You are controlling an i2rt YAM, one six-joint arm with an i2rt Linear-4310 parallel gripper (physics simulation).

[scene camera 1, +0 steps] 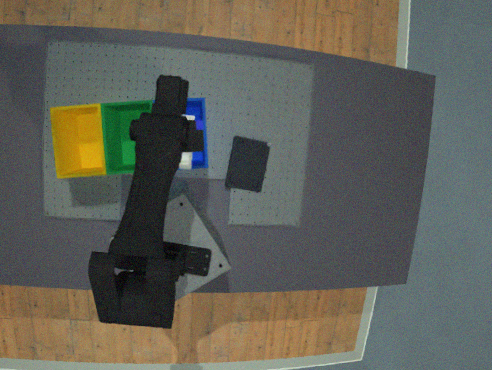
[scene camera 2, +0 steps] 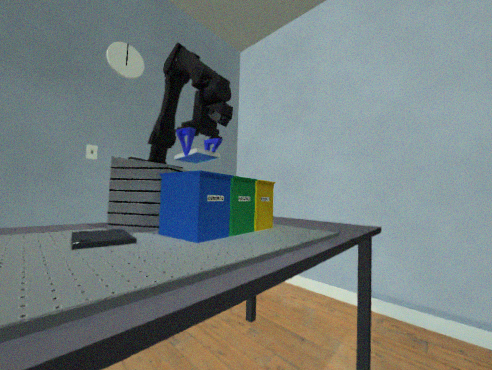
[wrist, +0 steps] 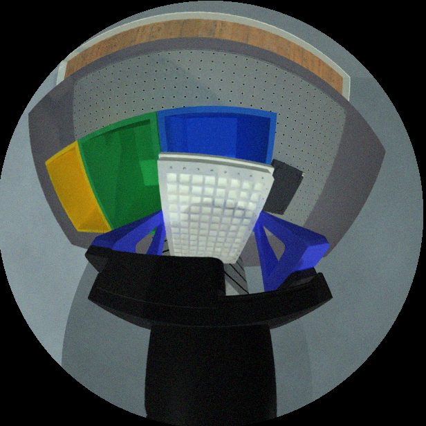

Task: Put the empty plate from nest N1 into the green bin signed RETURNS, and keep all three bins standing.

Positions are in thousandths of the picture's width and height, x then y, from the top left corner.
Scene:
A blue bin shows in scene camera 1 (397, 291), in scene camera 2 (397, 555) and in the wrist view (562, 311). A yellow bin shows in scene camera 1 (158, 358), in scene camera 2 (536, 585) and in the wrist view (154, 396). A green bin shows in scene camera 1 (243, 404), in scene camera 2 (493, 523) and in the wrist view (283, 377).

